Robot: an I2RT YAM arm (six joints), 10 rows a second.
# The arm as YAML. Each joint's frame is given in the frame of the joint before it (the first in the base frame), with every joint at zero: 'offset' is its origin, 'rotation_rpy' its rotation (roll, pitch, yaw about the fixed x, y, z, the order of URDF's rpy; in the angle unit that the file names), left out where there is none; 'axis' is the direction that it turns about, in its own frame. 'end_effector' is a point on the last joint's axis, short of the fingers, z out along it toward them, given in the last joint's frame.
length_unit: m
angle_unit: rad
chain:
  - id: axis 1
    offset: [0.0, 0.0, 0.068]
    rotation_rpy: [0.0, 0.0, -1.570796]
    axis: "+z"
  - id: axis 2
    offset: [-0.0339, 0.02, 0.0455]
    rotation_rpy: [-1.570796, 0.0, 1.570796]
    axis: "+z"
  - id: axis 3
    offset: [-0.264, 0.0, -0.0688]
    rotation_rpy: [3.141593, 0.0, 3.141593]
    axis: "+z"
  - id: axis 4
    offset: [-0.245, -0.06, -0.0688]
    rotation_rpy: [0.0, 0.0, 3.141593]
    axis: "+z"
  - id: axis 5
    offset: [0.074, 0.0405, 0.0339]
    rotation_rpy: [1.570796, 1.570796, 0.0]
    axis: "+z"
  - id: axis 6
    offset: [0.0, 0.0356, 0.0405]
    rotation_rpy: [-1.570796, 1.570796, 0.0]
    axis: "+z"
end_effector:
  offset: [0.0, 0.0, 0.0]
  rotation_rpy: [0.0, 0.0, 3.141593]
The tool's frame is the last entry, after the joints.
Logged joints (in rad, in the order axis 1, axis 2, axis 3, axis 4, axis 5, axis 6), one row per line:
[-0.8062 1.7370 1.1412 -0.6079 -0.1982 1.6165]
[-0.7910 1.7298 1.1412 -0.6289 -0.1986 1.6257]
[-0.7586 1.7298 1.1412 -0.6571 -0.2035 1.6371]
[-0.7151 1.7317 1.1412 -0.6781 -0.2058 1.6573]
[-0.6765 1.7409 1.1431 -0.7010 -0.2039 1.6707]
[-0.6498 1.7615 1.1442 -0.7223 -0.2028 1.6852]
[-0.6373 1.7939 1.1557 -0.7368 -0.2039 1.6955]
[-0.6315 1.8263 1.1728 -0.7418 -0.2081 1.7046]
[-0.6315 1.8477 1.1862 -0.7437 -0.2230 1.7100]
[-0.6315 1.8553 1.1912 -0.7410 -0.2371 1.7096]
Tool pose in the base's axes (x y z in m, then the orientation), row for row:
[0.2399 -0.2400 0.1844 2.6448 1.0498 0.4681]
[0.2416 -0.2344 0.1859 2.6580 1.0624 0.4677]
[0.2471 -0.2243 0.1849 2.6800 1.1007 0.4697]
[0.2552 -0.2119 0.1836 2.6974 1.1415 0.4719]
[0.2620 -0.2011 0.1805 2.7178 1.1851 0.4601]
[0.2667 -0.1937 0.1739 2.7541 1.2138 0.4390]
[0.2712 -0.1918 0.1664 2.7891 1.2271 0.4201]
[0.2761 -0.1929 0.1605 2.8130 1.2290 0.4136]
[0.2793 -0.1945 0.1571 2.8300 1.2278 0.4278]
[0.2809 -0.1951 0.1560 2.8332 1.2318 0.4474]
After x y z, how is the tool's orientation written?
As a rotation vector, in radians.
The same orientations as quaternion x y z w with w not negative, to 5 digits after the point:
[0.90952 0.36102 0.16098 0.12855]
[0.90977 0.36363 0.16008 0.12030]
[0.90824 0.37302 0.15918 0.10308]
[0.90574 0.38329 0.15845 0.08730]
[0.90355 0.39399 0.15296 0.07052]
[0.90436 0.39857 0.14415 0.04999]
[0.90626 0.39872 0.13650 0.03283]
[0.90793 0.39668 0.13349 0.02205]
[0.90860 0.39420 0.13735 0.01360]
[0.90756 0.39458 0.14332 0.00999]

